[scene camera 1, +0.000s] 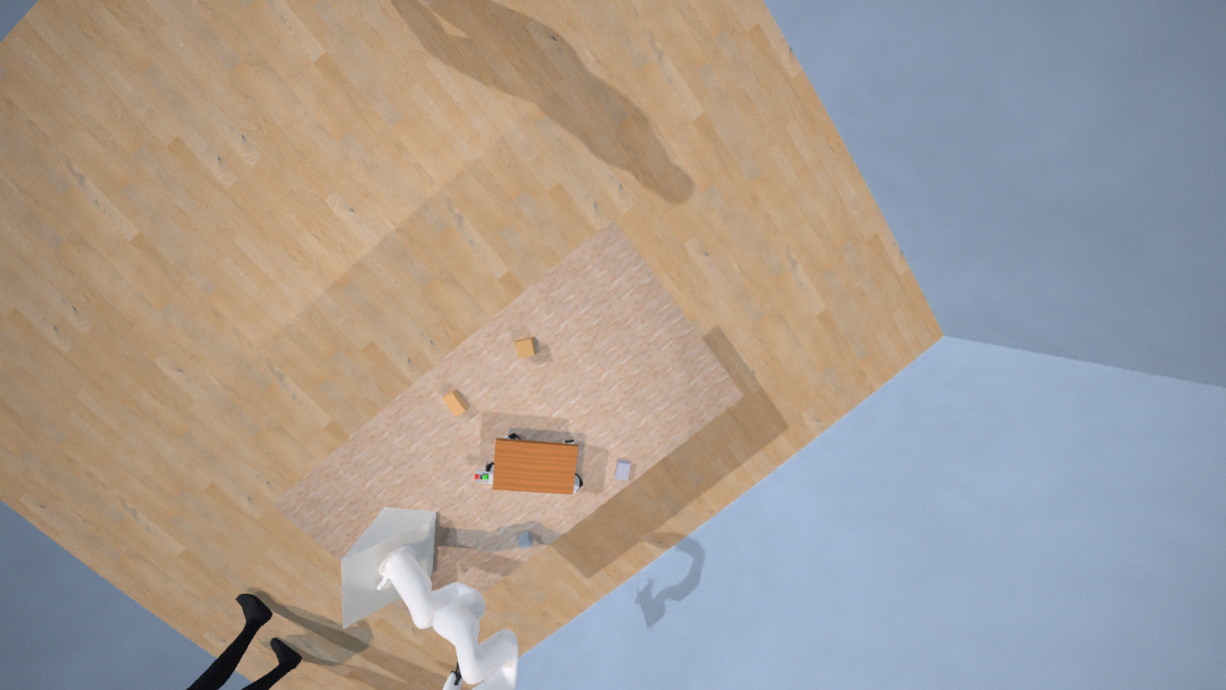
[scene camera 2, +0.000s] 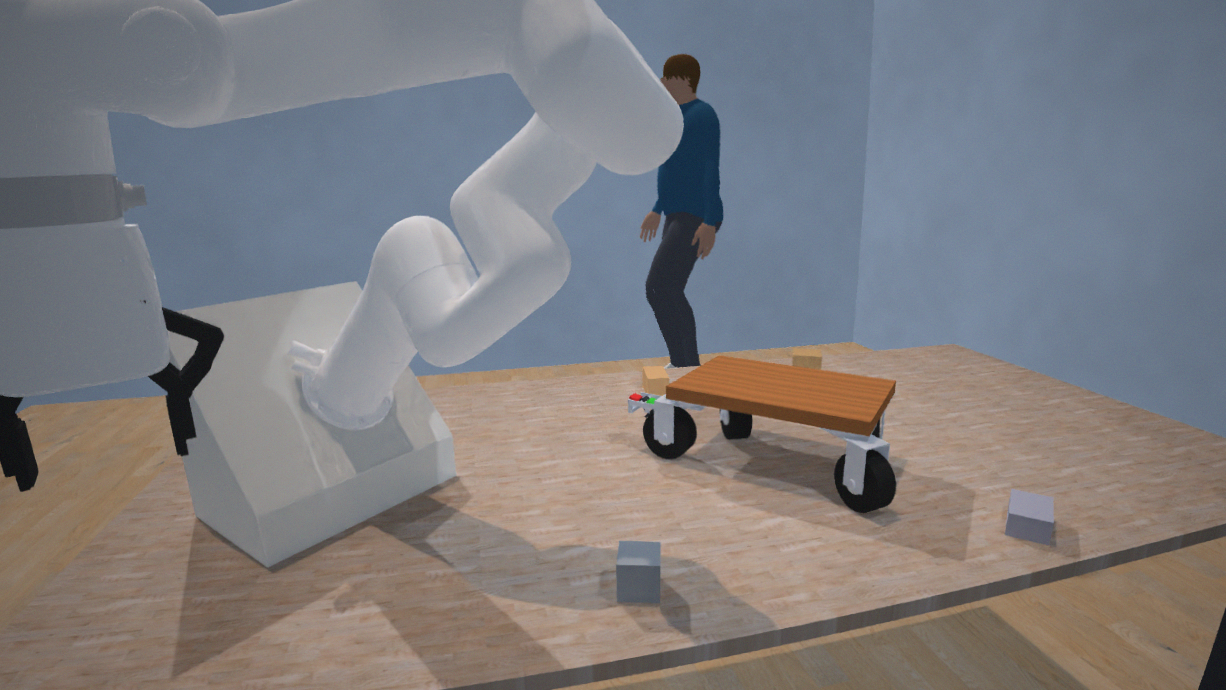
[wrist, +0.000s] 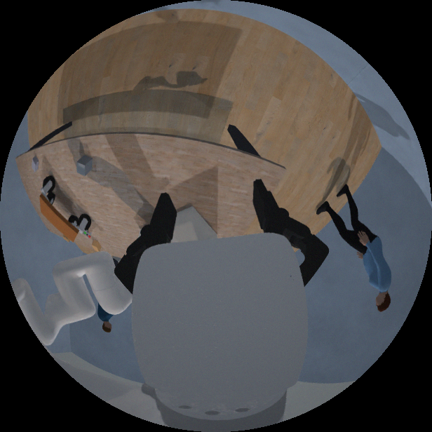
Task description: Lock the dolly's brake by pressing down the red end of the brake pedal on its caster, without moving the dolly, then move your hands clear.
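Seen in the pictures: gripper, fingertip midpoint: (scene camera 2: 109, 465); arm's base, link origin: (scene camera 1: 397, 561) (scene camera 2: 347, 390).
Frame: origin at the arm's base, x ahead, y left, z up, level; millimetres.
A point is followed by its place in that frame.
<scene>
The dolly (scene camera 1: 535, 466) {z -28, x 627, y -142 mm} (scene camera 2: 780, 392) {z -28, x 592, y -180 mm} (wrist: 57, 217) has an orange-brown wooden deck and stands upright on black-wheeled casters. At its left caster in both scene views, the brake pedal's red end (scene camera 1: 478, 476) {z -65, x 437, y -18 mm} (scene camera 2: 635, 396) {z -64, x 431, y -15 mm} points outward, and its green end (scene camera 1: 485, 476) {z -66, x 453, y -38 mm} (scene camera 2: 650, 401) {z -65, x 445, y -43 mm} is nearer the deck. In scene camera 2 the red end appears slightly higher than the green one; the exact tilt is too small to tell. My gripper (scene camera 2: 103, 467) {z 98, x -141, y -431 mm} (wrist: 211, 195) is open and empty, well away from the dolly, across the arm's base from it in scene camera 2. Scene camera 1 mostly hides its fingers.
The arm's sloped pedestal (scene camera 1: 368, 574) {z 71, x -35, y 57 mm} (scene camera 2: 248, 428) {z -7, x -118, y -86 mm} stands left of the dolly. A grey block (scene camera 1: 525, 539) {z -108, x 302, y -354 mm} (scene camera 2: 638, 576) {z -121, x 273, y -385 mm} (wrist: 84, 165), a lavender block (scene camera 1: 622, 468) {z -122, x 798, y -445 mm} (scene camera 2: 1029, 516) {z -122, x 759, y -475 mm} and two orange blocks lie around the dolly. A person in dark blue (scene camera 2: 690, 162) and one in light blue (wrist: 377, 265) stand nearby.
</scene>
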